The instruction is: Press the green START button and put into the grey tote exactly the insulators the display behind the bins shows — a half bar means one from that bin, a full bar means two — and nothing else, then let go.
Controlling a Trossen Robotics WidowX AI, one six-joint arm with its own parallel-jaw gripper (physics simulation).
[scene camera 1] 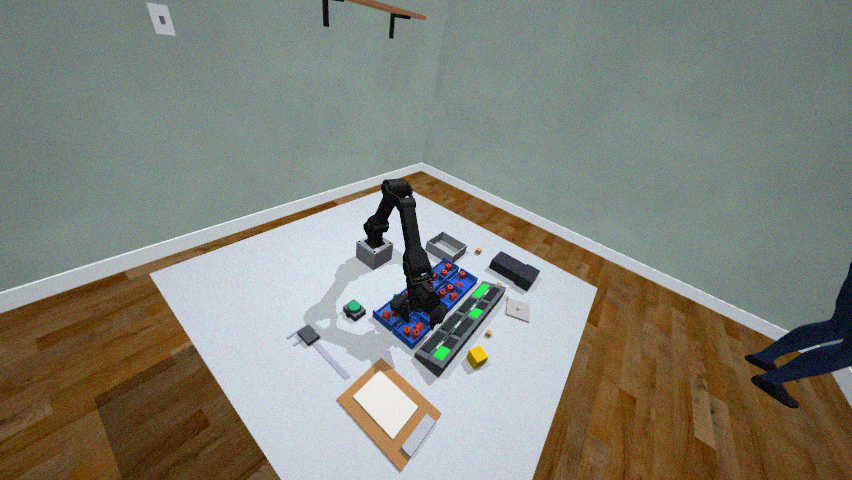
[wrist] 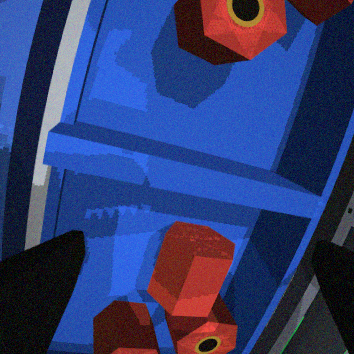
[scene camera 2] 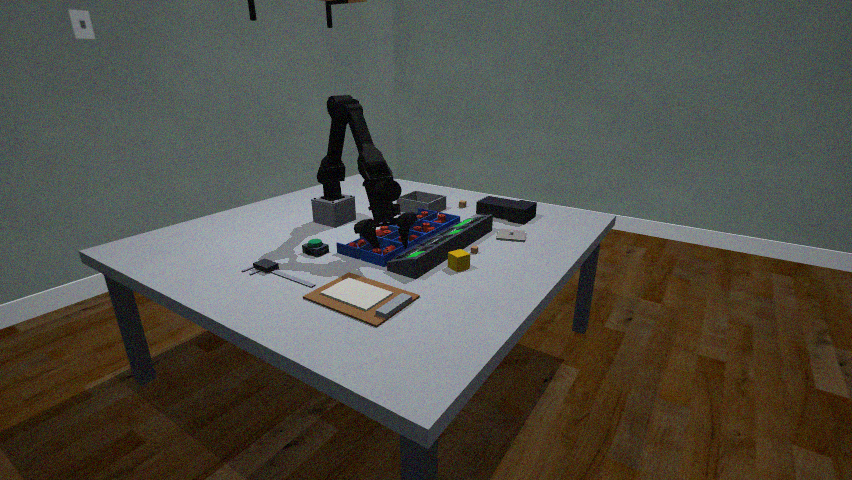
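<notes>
My gripper [scene camera 1: 419, 316] [scene camera 2: 390, 245] [wrist: 201, 248] is open and empty, low over the near end of the blue bins [scene camera 2: 372, 256] [wrist: 175, 170]. In the wrist view, a red insulator [wrist: 192, 272] lies tilted against another red insulator [wrist: 209, 336] between and below the fingertips. A third red insulator [wrist: 125, 327] is at the lower left. Across the divider is another insulator [wrist: 245, 30]. The display [scene camera 1: 438, 364] [scene camera 2: 411, 267] shows three green patches; the arm hides some bins. The green button [scene camera 1: 354, 306] [scene camera 2: 315, 242] is left of the bins. The grey tote [scene camera 1: 438, 251] [scene camera 2: 429, 205] stands at the back; no red shows inside.
A black box [scene camera 1: 513, 270] [scene camera 2: 506, 209] stands at the back right. A yellow cube [scene camera 1: 476, 356] [scene camera 2: 459, 260] and a pale plate [scene camera 1: 517, 310] [scene camera 2: 511, 235] are right of the display. A clipboard [scene camera 1: 357, 400] and a caliper [scene camera 1: 308, 335] lie in front. A person's legs [scene camera 1: 810, 351] show at the right.
</notes>
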